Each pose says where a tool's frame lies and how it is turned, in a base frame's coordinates. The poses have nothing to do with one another.
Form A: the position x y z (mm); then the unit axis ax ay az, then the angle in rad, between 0 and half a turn.
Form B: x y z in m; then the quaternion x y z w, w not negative. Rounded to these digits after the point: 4 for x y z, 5 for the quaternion.
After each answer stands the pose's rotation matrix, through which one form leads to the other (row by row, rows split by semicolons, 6 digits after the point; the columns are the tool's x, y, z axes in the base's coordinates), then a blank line. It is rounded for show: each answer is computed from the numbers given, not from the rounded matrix.
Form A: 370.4 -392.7 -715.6 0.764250 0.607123 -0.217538 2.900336
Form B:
0.3704 -0.3927 -0.7156 0.75870 0.60271 -0.21596 0.12034
0.180203 0.966525 -0.182636; 0.862575 -0.244516 -0.442917; -0.472748 -0.077723 -0.877763

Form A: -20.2 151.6 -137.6 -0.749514 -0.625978 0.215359 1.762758
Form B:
-0.0202 0.1516 -0.1376 -0.57834 -0.48302 0.16617 0.63609
0.478164 0.347289 -0.806690; 0.770095 0.275823 0.575217; 0.422270 -0.896277 -0.135557

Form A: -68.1 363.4 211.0 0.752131 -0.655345 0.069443 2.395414
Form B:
-0.0681 0.3634 0.2110 0.70039 -0.61026 0.06467 0.36449
0.246800 -0.901980 -0.354291; -0.807699 0.010548 -0.589501; 0.535455 0.431649 -0.725925

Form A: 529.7 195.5 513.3 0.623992 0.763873 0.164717 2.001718
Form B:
0.5297 0.1955 0.5133 0.52536 0.64313 0.13868 0.53958
0.134299 0.526093 0.839756; 0.825411 0.409528 -0.388567; -0.548326 0.745328 -0.379244

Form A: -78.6 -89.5 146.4 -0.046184 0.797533 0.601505 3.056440
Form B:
-0.0786 -0.0895 0.1464 -0.04614 0.79681 0.60096 0.04256
-0.992119 -0.124691 0.012371; -0.022375 0.273436 0.961630; -0.123289 0.953774 -0.274071

